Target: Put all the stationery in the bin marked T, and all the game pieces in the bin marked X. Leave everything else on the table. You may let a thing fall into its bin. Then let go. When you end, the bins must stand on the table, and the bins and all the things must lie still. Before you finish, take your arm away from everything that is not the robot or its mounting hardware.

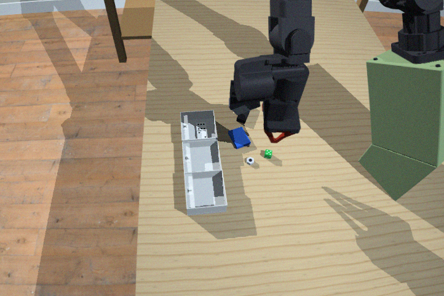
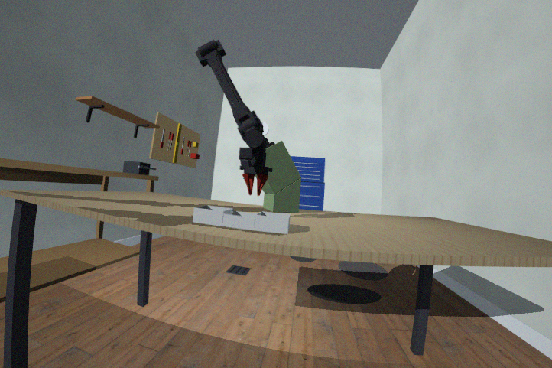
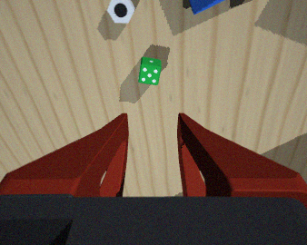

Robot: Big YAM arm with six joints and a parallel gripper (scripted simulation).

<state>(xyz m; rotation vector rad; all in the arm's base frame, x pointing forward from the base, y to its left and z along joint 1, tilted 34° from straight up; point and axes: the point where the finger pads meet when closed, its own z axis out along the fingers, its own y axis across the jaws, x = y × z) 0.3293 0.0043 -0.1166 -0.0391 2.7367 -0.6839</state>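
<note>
Now: hand 80 mm above the green die. The rest, counted from my hand: hex nut (80 mm below, 40 mm ahead, 20 mm to the left); black-and-white eraser (130 mm to the right, 80 mm below, 40 mm ahead); flat blue block (80 mm below, 70 mm ahead, 50 mm to the right).
</note>
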